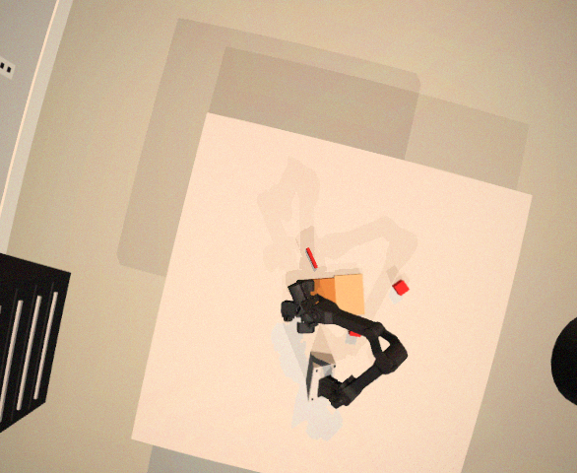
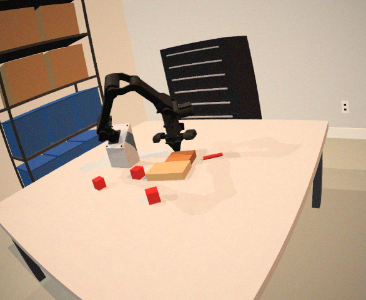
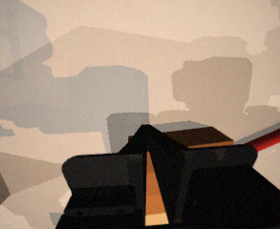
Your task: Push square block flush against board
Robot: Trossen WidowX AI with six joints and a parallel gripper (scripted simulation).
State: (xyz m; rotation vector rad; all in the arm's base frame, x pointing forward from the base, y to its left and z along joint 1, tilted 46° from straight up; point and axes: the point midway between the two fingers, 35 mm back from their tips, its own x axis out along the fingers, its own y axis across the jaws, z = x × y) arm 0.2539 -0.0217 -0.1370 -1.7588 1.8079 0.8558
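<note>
The orange square block lies 60 mm to the right of my gripper tip and 40 mm ahead of it. Round my gripper tip: thin red stick (160 mm ahead, 20 mm to the right); then tan board (160 mm to the right, 40 mm ahead).
</note>
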